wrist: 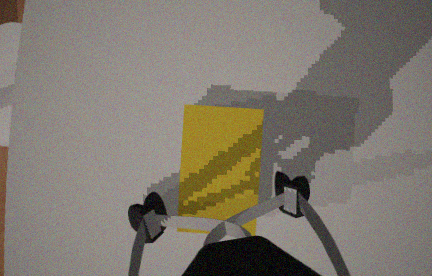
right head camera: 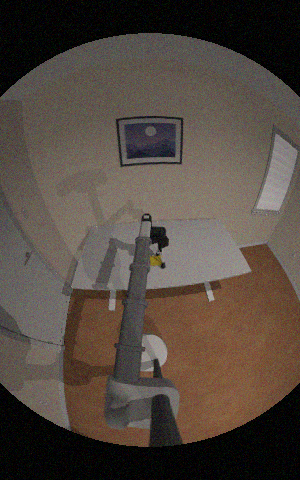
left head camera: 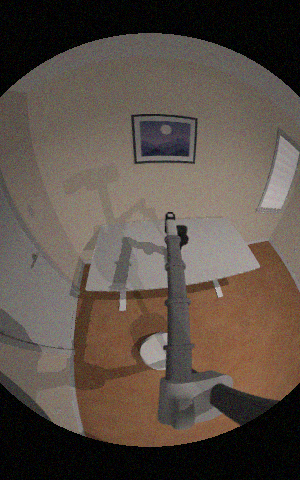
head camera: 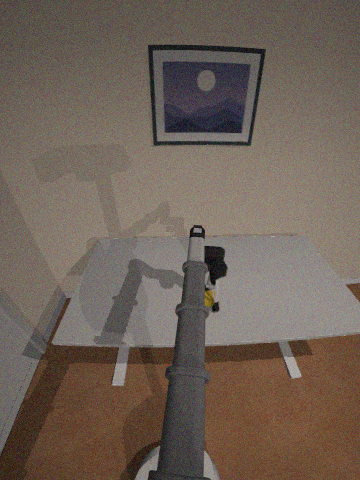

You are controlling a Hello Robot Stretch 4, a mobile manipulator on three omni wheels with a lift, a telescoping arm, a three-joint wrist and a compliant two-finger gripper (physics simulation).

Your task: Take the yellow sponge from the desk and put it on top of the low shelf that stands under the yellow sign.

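Seen in the pictures: gripper, fingertip midpoint: (wrist: 216, 197) (right head camera: 160, 261) (head camera: 210, 301); robot's base, link origin: (right head camera: 146, 351) (left head camera: 160, 349).
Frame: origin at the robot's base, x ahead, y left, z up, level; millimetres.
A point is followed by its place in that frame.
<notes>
The yellow sponge (wrist: 220, 150) {z 738, x 701, y -45 mm} (head camera: 208, 298) {z 738, x 689, y -76 mm} (right head camera: 155, 260) {z 738, x 684, y -56 mm} lies flat on the white desk (wrist: 90, 100) {z 693, x 567, y -25 mm} (head camera: 280, 300) {z 693, x 739, y -452 mm} (left head camera: 220, 250) {z 693, x 801, y -513 mm} (right head camera: 205, 255) {z 693, x 774, y -484 mm}. In the wrist view my gripper (wrist: 216, 197) {z 694, x 708, y -91 mm} is open, its two dark fingertips apart on either side of the sponge's near part, with the sponge seen between and beyond them. The gripper seems to hang a little above the desk. In the head view the arm hides part of the sponge. In the left head view the arm hides the sponge. The low shelf and the yellow sign do not show.
My telescoping arm (head camera: 189, 350) {z 1111, x 275, y -1 mm} (left head camera: 179, 315) {z 1114, x 180, y -2 mm} (right head camera: 132, 315) {z 1114, x 184, y -4 mm} reaches over the desk. A round white object (left head camera: 152, 351) {z 187, x -6, y 83 mm} (right head camera: 154, 352) {z 187, x 4, y -84 mm} stands on the floor before the desk. A framed picture (head camera: 207, 139) {z 1334, x 1282, y -28 mm} hangs on the wall behind. A door (left head camera: 30, 295) {z 771, x 198, y 1064 mm} is at the left.
</notes>
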